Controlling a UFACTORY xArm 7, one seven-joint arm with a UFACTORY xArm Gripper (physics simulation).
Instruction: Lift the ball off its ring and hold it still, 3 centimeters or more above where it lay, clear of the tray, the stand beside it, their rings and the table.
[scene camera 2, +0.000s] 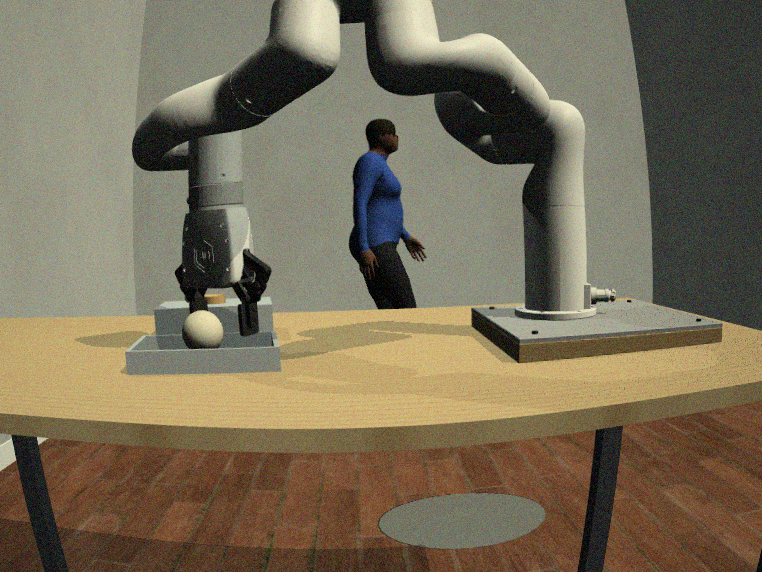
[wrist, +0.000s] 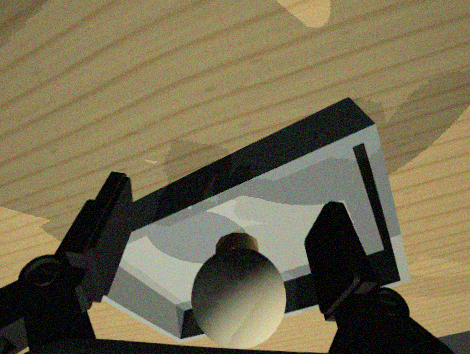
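Seen in the pictures: gripper, fingertip midpoint: (scene camera 2: 224, 332) (wrist: 226, 210); arm's base, link origin: (scene camera 2: 556, 314).
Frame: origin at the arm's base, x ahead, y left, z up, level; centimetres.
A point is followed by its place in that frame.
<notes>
The cream ball (scene camera 2: 202, 330) {y 22.9, x 43.2, z 1.6 cm} (wrist: 239, 300) {y 18.3, x 44.0, z 2.4 cm} sits in the low grey tray (scene camera 2: 203, 362) {y 26.5, x 41.8, z -1.6 cm}, whose front wall hides its underside. In the wrist view, a small orange-brown round piece (wrist: 236, 241) {y 19.1, x 44.2, z -1.9 cm} shows at the ball's upper edge; I cannot tell whether it is the ball's ring. The grey stand (scene camera 2: 261, 314) {y 1.2, x 43.1, z 0.9 cm} is directly behind the tray, with an orange ring (scene camera 2: 215, 298) {y -0.6, x 51.5, z 3.2 cm} on top. My gripper (scene camera 2: 222, 317) {y 14.4, x 43.9, z 0.1 cm} (wrist: 226, 210) {y 14.4, x 43.9, z 0.1 cm} is wide open and empty, pointing down low over the tray and stand. One finger is partly hidden behind the ball in the scene view. In the wrist view the fingers stand either side of the ball, apart from it.
The wooden table (scene camera 2: 369, 406) {y 37.3, x 20.9, z -2.9 cm} carries the tray and stand at the left and the robot's base plate (scene camera 2: 621, 326) {y 13.5, x -7.4, z -0.1 cm} at the right. The arm arches high between them. A person in blue (scene camera 2: 382, 203) stands behind the table. A grey disc (scene camera 2: 461, 520) lies on the floor in front.
</notes>
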